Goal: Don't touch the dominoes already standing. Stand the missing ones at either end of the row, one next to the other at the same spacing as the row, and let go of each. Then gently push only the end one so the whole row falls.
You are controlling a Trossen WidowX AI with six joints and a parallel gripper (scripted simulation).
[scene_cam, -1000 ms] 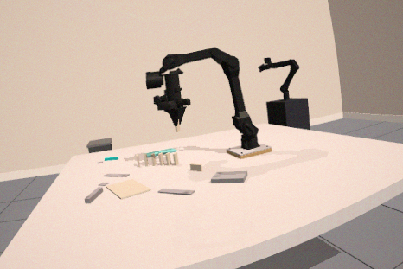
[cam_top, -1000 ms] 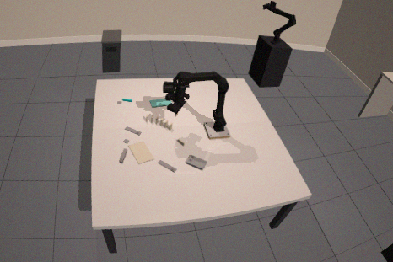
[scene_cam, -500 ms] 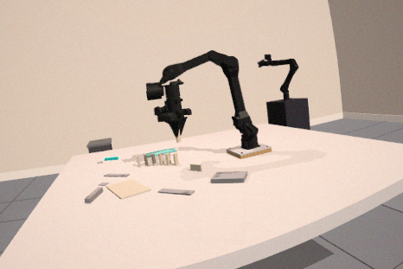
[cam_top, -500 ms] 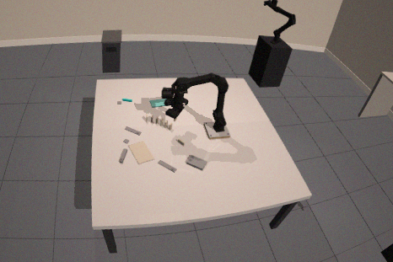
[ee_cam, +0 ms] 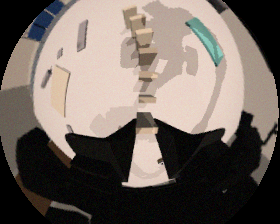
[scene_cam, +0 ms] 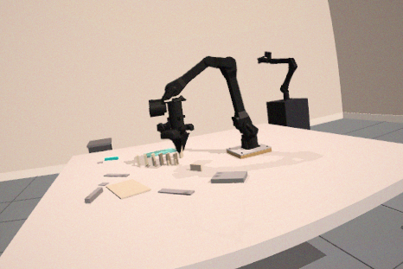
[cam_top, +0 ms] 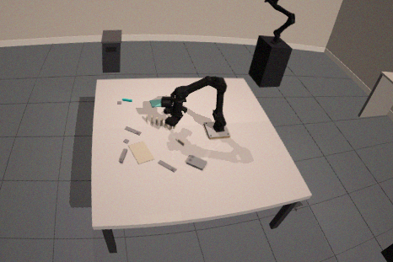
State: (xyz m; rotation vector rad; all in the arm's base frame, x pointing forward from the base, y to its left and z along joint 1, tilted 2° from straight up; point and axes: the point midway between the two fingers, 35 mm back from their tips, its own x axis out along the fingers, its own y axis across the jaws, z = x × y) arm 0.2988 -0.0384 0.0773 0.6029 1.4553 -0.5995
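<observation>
Right now the beige card is 25 cm ahead of my gripper tip, 16 cm to the left of it and 5 cm below it. Also, from my gripper tip: teal plate 30 cm to the right, 5 cm below, 2 cm ahead; flat grey strip 28 cm to the left, 12 cm ahead, 5 cm below; dark grey slab 29 cm to the left, 6 cm behind, 5 cm below.
</observation>
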